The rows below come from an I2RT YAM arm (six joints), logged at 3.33 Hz.
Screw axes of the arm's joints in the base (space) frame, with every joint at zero. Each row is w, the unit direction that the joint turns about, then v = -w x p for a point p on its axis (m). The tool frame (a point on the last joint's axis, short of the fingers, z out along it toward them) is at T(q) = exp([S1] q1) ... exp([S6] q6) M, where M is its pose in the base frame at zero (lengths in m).
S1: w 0 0 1 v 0 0 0
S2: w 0 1 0 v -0.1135 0 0.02
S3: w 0 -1 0 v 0.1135 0 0.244
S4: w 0 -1 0 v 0.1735 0 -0.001
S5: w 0 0 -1 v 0 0.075 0
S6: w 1 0 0 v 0 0.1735 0
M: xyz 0.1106 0 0.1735 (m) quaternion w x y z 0.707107 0 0.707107 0
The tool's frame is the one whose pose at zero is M.
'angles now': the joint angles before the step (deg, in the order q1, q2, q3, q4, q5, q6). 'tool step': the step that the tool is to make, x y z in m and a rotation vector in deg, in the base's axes. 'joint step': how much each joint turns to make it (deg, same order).
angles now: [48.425 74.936 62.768 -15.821 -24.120 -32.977]
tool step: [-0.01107 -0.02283 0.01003 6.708 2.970 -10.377]
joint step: [-0.707 -7.039 -4.961 4.850 6.040 10.823]
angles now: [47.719 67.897 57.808 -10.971 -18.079 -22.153]
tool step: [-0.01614 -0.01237 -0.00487 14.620 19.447 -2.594]
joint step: [0.190 -5.548 -7.049 8.319 -4.781 25.561]
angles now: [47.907 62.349 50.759 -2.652 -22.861 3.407]
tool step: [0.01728 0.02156 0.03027 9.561 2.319 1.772]
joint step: [-0.032 6.116 6.537 8.636 -3.155 8.466]
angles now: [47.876 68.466 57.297 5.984 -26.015 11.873]
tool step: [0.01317 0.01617 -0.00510 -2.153 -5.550 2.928]
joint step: [-0.049 4.915 2.422 1.623 -2.421 -6.550]
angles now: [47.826 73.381 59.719 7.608 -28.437 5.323]
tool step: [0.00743 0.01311 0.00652 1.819 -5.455 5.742]
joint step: [0.074 3.603 2.834 3.808 -5.427 -3.811]
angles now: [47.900 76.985 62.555 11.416 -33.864 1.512]
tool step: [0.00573 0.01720 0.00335 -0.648 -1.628 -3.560]
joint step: [1.744 3.444 3.619 -0.411 5.387 -1.588]
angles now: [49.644 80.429 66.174 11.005 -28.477 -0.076]
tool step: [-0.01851 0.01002 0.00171 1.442 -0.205 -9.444]
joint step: [5.016 -1.256 -1.362 1.895 14.418 1.410]
